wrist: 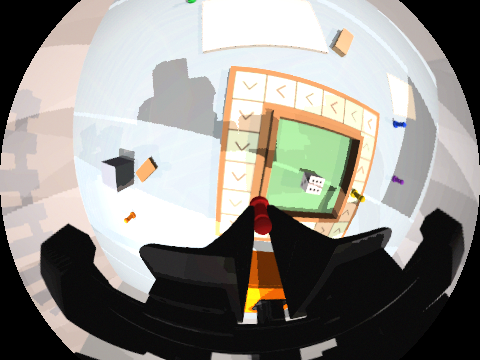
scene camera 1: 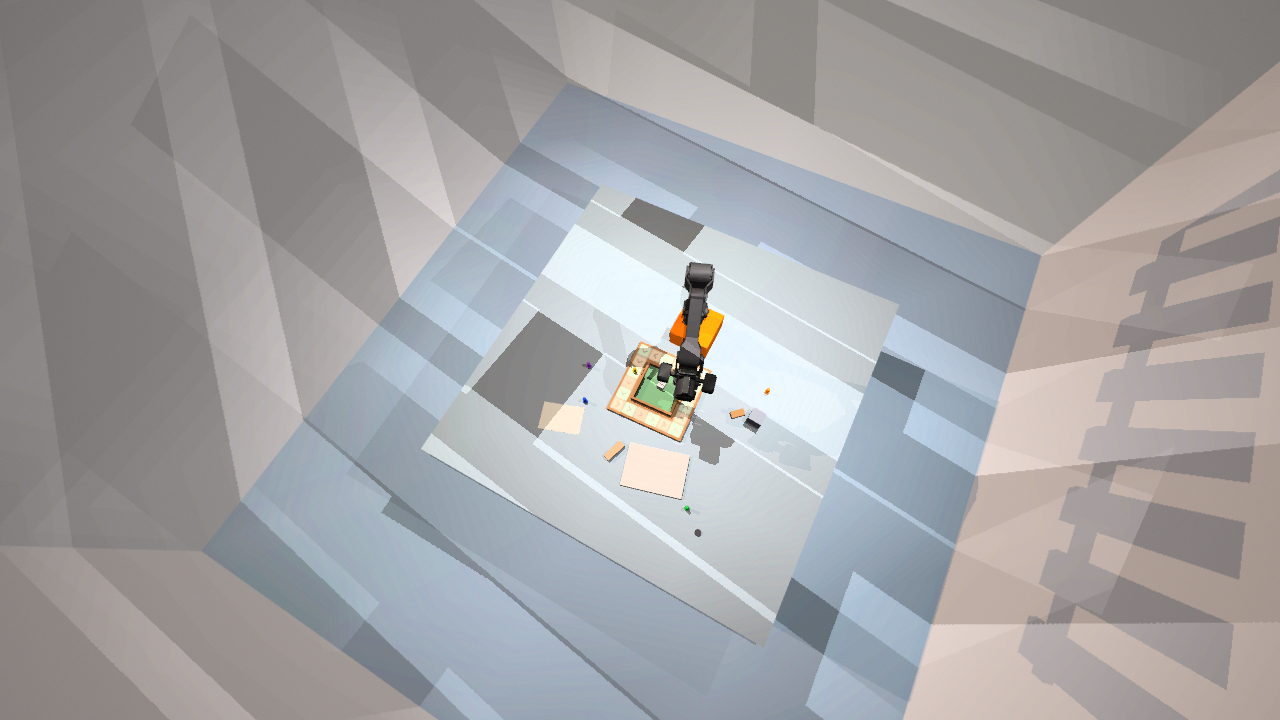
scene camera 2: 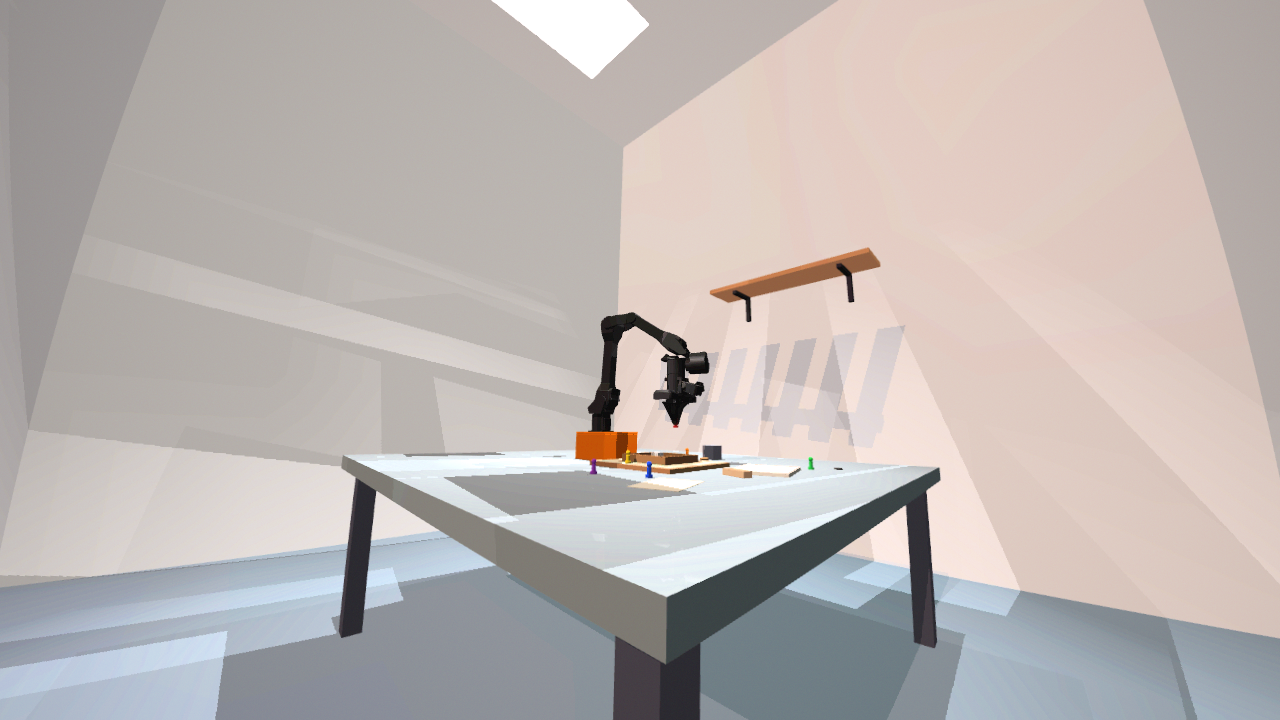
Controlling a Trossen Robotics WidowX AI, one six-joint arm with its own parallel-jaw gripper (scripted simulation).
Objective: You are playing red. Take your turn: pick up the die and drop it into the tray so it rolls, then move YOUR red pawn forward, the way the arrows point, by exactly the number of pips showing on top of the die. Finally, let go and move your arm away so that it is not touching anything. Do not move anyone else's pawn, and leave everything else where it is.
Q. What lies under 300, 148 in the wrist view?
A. A green tray.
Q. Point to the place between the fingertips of my gripper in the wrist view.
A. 260, 210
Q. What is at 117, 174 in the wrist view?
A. A grey cube.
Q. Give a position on a pale card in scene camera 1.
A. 663, 472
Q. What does my gripper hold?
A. A red pawn.
